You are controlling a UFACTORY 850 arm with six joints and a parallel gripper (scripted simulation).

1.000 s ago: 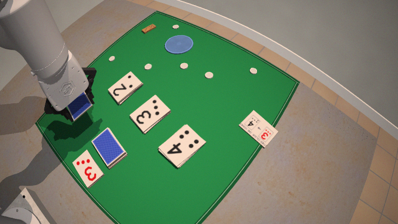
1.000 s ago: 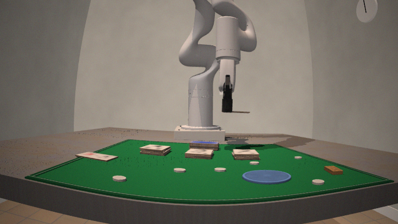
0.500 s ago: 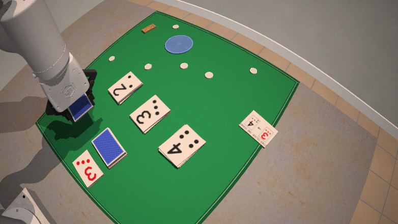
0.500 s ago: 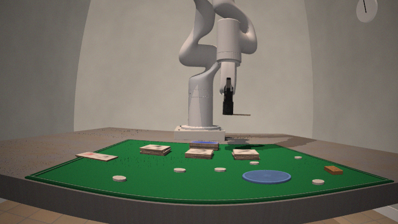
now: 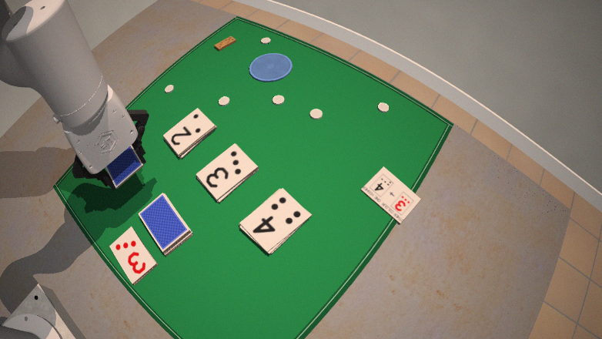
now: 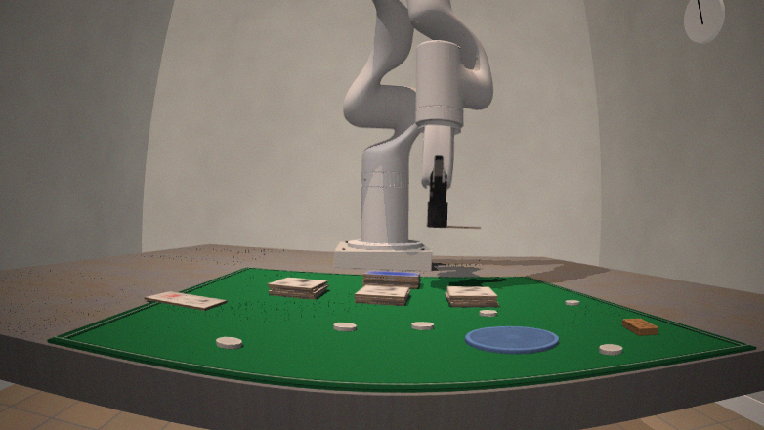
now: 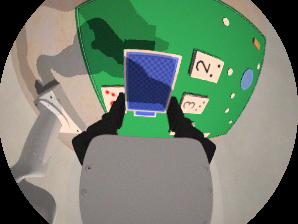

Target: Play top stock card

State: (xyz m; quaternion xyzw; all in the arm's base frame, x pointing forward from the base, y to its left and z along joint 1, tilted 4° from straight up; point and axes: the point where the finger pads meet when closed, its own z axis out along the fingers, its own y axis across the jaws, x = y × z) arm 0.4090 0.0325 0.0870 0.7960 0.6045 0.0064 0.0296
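My gripper is now 10 mm short of the card, 30 mm to the right of it and 10 mm above it. Also, from my hand: green card cloth: 160 mm ahead, 80 mm to the right, 130 mm below.
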